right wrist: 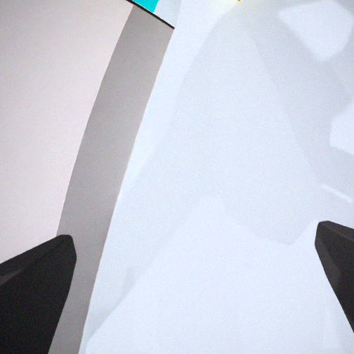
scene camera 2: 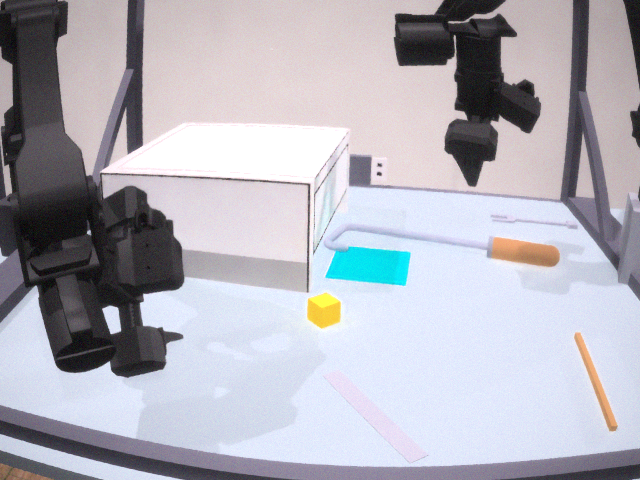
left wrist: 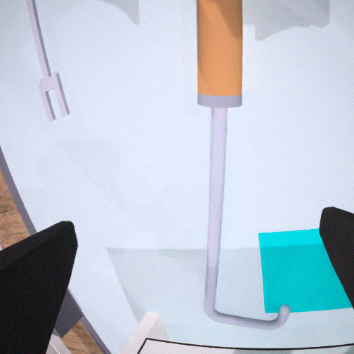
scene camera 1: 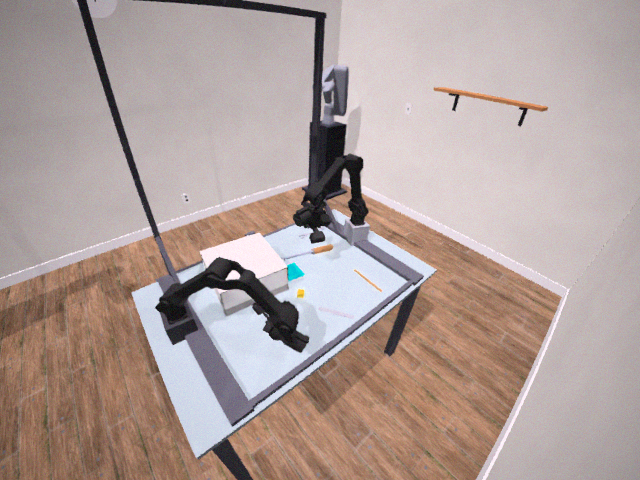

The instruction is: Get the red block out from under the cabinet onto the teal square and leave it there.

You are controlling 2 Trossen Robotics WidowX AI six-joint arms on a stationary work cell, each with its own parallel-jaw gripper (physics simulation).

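Frame: origin at the left arm's base, x ahead, y right, z down, level; millimetres.
Seen in the pictures: left gripper, fingertip midpoint: (scene camera 2: pixel 476 166) (scene camera 1: pixel 308 235); right gripper, fingertip midpoint: (scene camera 2: pixel 174 297); left arm's base at its link origin: (scene camera 1: pixel 357 222); right arm's base at its link origin: (scene camera 1: pixel 176 315).
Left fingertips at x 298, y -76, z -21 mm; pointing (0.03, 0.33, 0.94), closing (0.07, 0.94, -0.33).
Note:
Offsets run from my left fingertips to a thing's middle. "spot": to the spot under its first point.
The red block does not show in any view. The white cabinet {dx +324, dy -83, dz +66 mm} (scene camera 1: pixel 245 253) (scene camera 2: pixel 248 217) (right wrist: pixel 45 100) stands on the table. The teal square {spot: dx +96, dy -81, dz +134 mm} (scene camera 1: pixel 294 271) (scene camera 2: pixel 369 266) (left wrist: pixel 290 270) (right wrist: pixel 149 4) lies beside its right side in scene camera 2. A hooked tool with an orange handle {spot: dx -83, dy +8, dz +108 mm} (scene camera 1: pixel 323 249) (scene camera 2: pixel 524 251) (left wrist: pixel 220 55) lies on the table, its bent tip at the square's edge near the cabinet. My left gripper (scene camera 1: pixel 316 238) (scene camera 2: pixel 472 181) (left wrist: pixel 200 229) is open and empty, above the tool's rod. My right gripper (scene camera 1: pixel 303 345) (scene camera 2: pixel 178 336) (right wrist: pixel 197 243) is open and empty, in front of the cabinet in scene camera 2.
A yellow cube {dx +110, dy -236, dz +122 mm} (scene camera 1: pixel 300 293) (scene camera 2: pixel 324 310) sits near the cabinet's front corner. A pink strip {dx +0, dy -369, dz +133 mm} (scene camera 1: pixel 336 312) (scene camera 2: pixel 374 415) and an orange stick {dx -210, dy -241, dz +130 mm} (scene camera 1: pixel 368 280) (scene camera 2: pixel 595 381) lie nearer the front edge. A small pale forked tool {dx -87, dy +203, dz +131 mm} (scene camera 2: pixel 535 221) (left wrist: pixel 50 90) lies behind the orange handle in scene camera 2.

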